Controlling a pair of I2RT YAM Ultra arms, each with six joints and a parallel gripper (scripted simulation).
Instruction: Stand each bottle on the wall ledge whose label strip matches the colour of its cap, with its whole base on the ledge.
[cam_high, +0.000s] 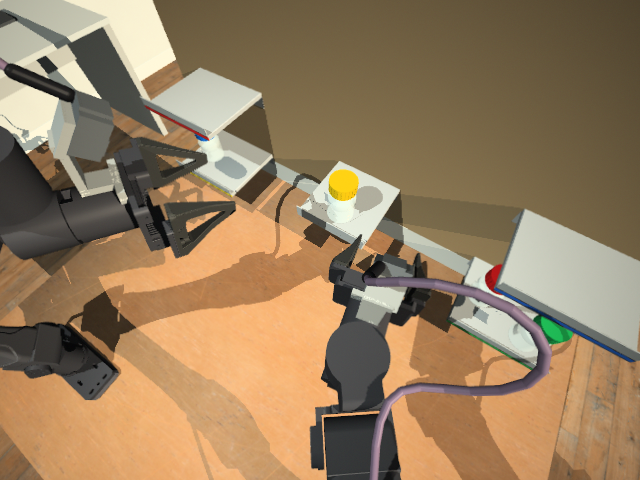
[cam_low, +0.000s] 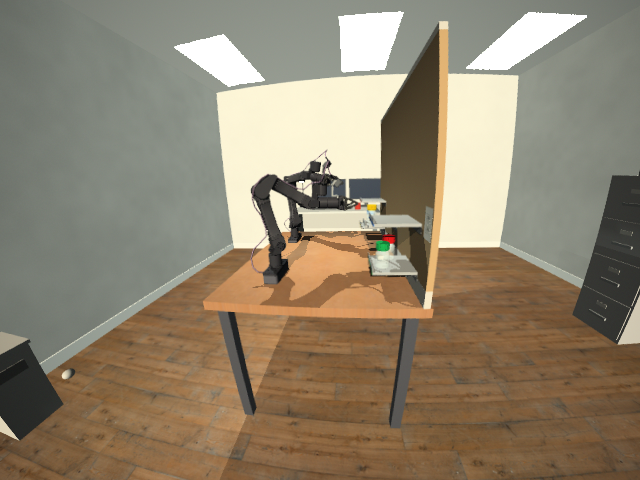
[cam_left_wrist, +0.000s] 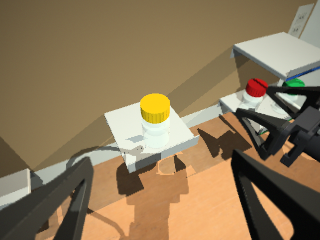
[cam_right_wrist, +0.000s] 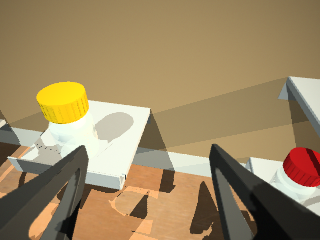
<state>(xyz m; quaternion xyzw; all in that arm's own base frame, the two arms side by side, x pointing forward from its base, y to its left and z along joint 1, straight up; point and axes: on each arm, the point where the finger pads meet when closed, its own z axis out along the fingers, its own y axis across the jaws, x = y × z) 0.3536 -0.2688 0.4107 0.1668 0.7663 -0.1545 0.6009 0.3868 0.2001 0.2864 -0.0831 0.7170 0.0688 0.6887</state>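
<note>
Right now the yellow-capped bottle is 190 mm below my left hand, 180 mm ahead of it and 100 mm to the right of it. The rest, counted from my left hand: red-capped bottle 440 mm to the right, 280 mm below, 200 mm ahead; blue-capped bottle 330 mm to the left, 280 mm below, 260 mm ahead; brown wall 330 mm ahead, 120 mm to the right, 20 mm above.
</note>
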